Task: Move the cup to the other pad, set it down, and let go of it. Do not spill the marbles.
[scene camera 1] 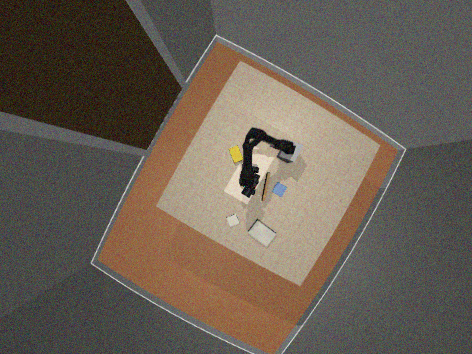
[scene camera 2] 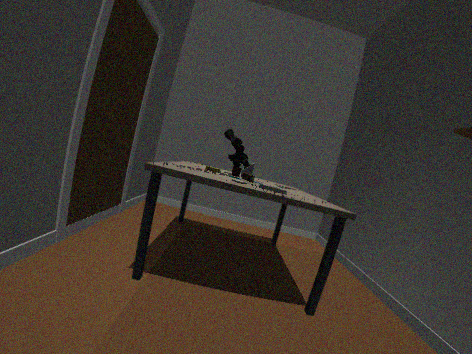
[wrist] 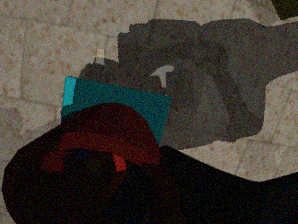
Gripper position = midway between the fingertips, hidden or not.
Note:
In view: my gripper (wrist: 155,154) and a teal pad (wrist: 79,94).

